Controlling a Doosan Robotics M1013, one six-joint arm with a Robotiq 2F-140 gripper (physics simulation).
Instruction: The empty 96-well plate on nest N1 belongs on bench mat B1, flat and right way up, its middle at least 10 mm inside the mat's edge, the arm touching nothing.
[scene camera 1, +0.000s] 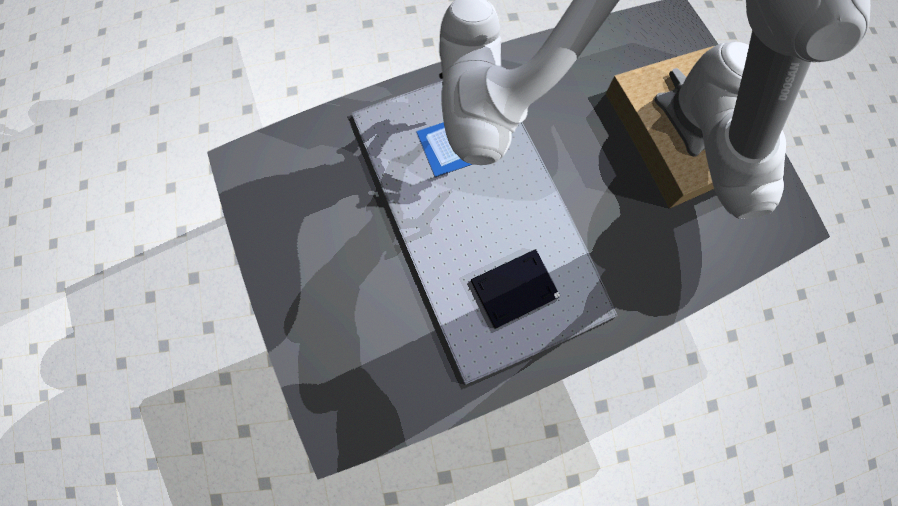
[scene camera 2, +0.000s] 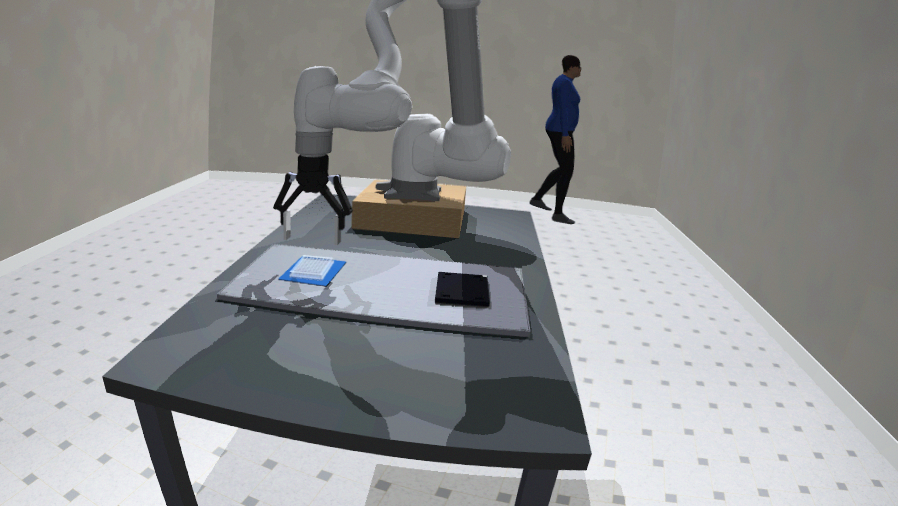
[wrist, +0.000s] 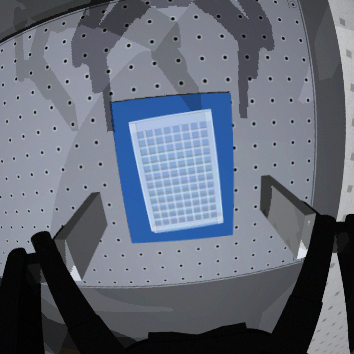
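I see my gripper (scene camera 2: 311, 240) together with a 96-well plate (scene camera 2: 308, 267). There is also a blue bench mat B1 (scene camera 1: 434, 163), and with it a black nest N1 (scene camera 1: 515, 288). I see my gripper (wrist: 182, 201) again, along with the 96-well plate (wrist: 175, 154) and the blue bench mat B1 (wrist: 122, 112).
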